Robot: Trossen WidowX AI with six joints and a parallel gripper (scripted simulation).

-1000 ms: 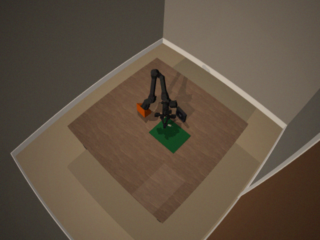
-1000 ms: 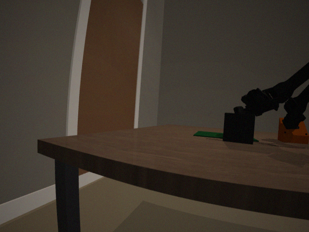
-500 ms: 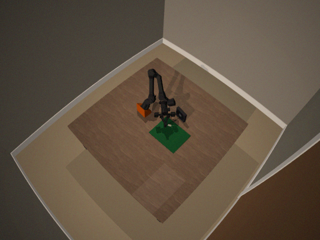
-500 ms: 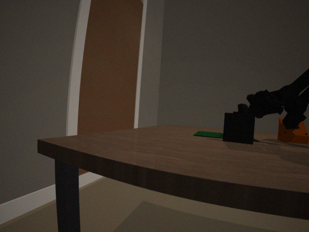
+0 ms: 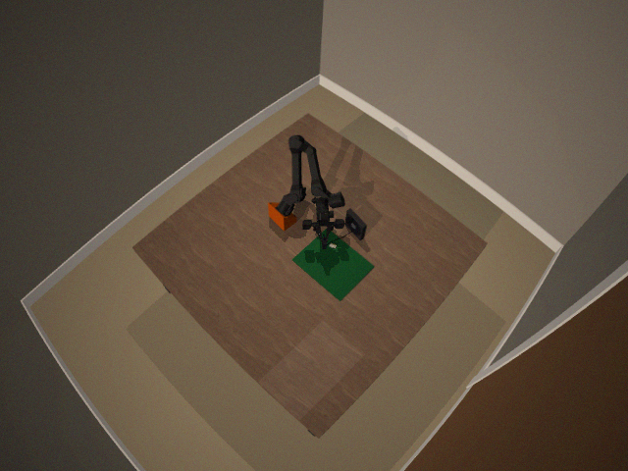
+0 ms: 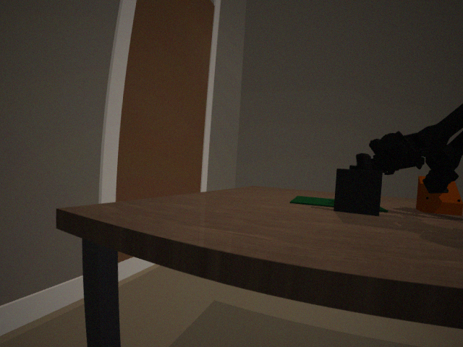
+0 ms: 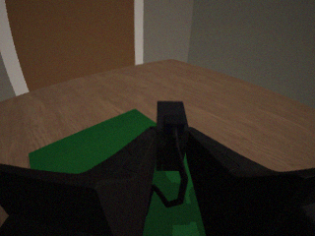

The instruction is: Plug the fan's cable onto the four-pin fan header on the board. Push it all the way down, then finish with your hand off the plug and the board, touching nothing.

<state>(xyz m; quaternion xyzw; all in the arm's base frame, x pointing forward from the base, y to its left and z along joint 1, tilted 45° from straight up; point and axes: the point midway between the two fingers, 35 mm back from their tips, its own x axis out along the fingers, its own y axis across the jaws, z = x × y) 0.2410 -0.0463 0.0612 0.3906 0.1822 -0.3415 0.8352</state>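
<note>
The pale part lies 60 mm to the left of my gripper tip and 120 mm below it. Round my gripper tip: green board 60 mm ahead, 140 mm below; then black fan 20 mm ahead, 200 mm to the left, 70 mm below; then black plug 10 mm below.
</note>
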